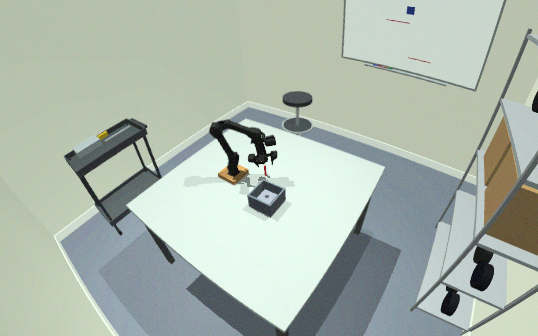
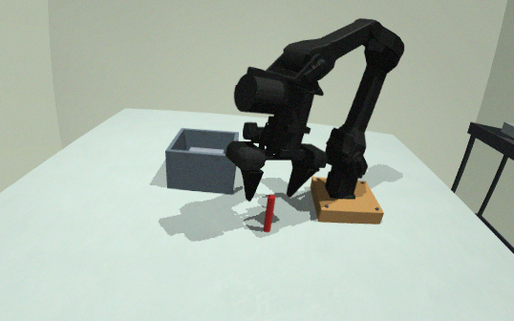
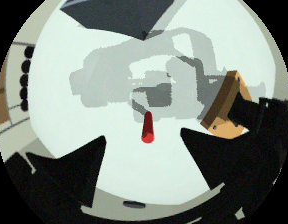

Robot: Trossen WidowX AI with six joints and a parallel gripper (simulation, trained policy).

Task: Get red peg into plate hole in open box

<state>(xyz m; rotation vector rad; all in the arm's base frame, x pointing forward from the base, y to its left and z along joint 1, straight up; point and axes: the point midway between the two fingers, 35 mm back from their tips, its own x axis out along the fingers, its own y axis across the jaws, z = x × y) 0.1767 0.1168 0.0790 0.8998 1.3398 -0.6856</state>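
My gripper tip is 4 cm above the red peg. The rest, counted from my gripper tip: plate 21 cm to the right, 15 cm ahead, 3 cm below; then grey box 21 cm to the right, 15 cm ahead, 5 cm below.
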